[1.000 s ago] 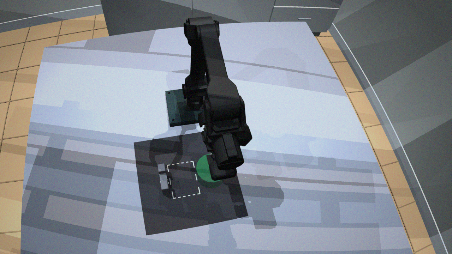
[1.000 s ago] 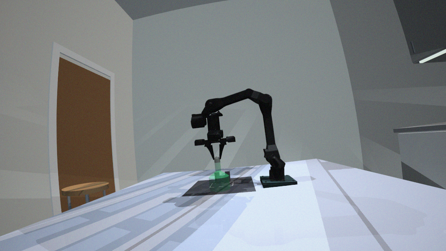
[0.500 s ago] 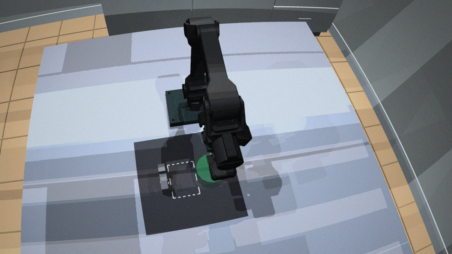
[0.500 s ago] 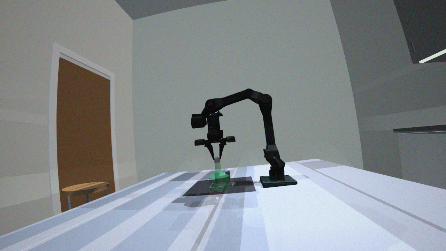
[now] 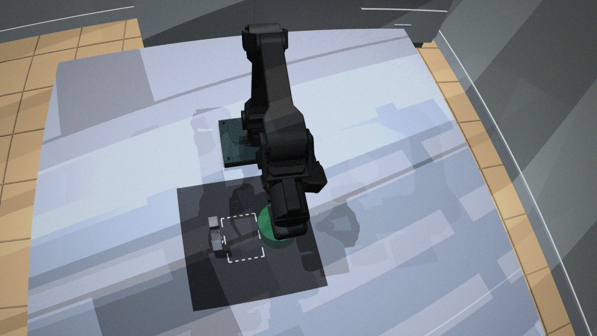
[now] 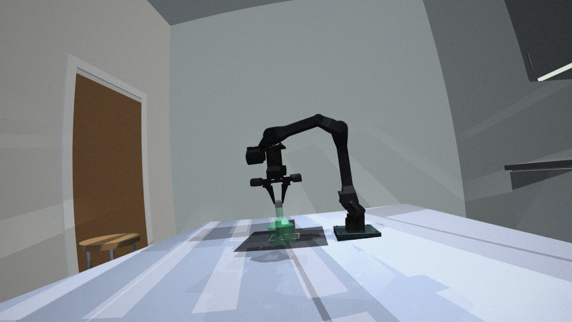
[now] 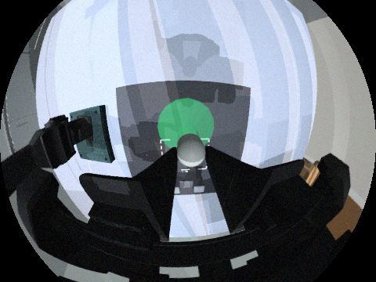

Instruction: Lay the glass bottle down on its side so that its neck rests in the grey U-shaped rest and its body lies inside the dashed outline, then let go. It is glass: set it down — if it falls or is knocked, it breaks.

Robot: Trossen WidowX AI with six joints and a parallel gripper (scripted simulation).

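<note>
The green glass bottle lies 5 cm below my gripper tip. From my gripper tip the other things lie so: dark mat: 1 cm ahead, 7 cm to the right, 14 cm below.
</note>
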